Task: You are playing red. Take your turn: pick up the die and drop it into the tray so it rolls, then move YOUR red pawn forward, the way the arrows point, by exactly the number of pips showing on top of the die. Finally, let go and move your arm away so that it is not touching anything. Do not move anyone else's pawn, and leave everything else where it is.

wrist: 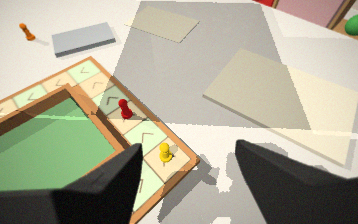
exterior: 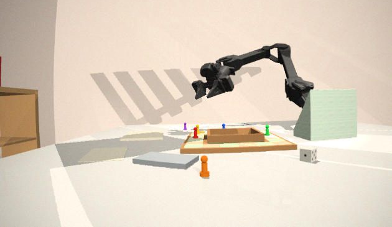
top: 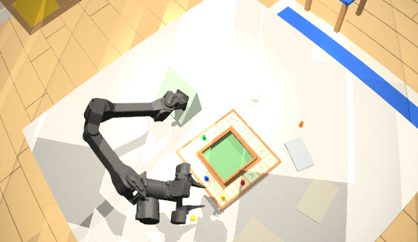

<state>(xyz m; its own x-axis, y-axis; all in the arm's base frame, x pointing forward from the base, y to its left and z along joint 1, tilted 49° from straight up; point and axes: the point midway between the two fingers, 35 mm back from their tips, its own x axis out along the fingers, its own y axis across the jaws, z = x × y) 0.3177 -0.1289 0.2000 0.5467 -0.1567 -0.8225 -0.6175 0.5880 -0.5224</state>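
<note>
The white die lies 44 cm to the left of my gripper tip, 14 cm behind it and 13 cm below it. From my gripper tip the other things lie so: yellow disc (14 cm below, 8 cm to the right, 1 cm behind); then yellow pawn (11 cm below, 5 cm to the left, 2 cm ahead); then blue pawn (11 cm below, 7 cm behind, 6 cm to the left).
</note>
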